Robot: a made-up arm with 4 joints.
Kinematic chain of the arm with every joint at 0, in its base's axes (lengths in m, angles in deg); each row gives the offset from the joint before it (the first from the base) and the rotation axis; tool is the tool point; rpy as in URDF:
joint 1: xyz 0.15 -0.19 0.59 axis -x
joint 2: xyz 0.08 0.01 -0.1 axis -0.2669 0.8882 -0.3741
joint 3: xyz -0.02 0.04 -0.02 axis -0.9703 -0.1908 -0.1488
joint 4: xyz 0.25 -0.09 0 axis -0.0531 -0.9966 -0.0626
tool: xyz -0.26 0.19 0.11 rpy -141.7 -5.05 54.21
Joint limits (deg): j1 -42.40..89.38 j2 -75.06..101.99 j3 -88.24..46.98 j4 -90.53..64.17
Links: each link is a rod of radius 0.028 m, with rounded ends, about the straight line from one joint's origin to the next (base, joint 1, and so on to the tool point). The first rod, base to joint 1, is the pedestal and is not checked.
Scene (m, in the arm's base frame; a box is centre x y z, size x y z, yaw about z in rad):
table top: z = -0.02
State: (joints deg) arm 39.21 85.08 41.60 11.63
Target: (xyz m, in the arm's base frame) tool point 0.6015 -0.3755 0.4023
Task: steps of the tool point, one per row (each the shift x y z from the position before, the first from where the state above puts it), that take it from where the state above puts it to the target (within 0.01 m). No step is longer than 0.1 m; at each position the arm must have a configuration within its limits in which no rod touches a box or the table.
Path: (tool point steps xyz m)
1: 0.0751 -0.0029 -0.0243
2: 0.0778 -0.0179 -0.0113
3: 0.0757 -0.0310 0.0028
4: 0.0689 -0.0416 0.0160
5: 0.0584 -0.0496 0.0272
6: 0.0452 -0.0550 0.0347

